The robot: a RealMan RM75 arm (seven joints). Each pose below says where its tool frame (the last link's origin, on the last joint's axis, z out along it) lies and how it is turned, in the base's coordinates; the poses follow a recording.
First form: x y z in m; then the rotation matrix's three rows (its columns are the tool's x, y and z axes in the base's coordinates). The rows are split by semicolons.
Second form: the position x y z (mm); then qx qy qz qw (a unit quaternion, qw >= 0). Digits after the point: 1 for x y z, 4 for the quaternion.
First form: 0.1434 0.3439 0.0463; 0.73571 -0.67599 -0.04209; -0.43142 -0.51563 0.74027; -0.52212 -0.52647 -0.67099
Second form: 143.4 343.9 46.3 -0.8547 0.3239 0.1650 0.3705
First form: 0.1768 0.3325 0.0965; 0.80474 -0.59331 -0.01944; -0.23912 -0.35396 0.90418; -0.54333 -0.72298 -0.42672
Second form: 176.8 332.5 96.5 -0.8040 0.2589 0.1750 0.5060
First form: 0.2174 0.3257 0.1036; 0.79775 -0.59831 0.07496; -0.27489 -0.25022 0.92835; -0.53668 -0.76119 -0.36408
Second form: 217.4 325.7 103.6 -0.7765 0.2811 0.1486 0.5439
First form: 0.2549 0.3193 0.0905; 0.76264 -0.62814 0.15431; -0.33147 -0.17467 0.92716; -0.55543 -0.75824 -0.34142
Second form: 254.9 319.3 90.5 -0.7548 0.3178 0.1329 0.5582
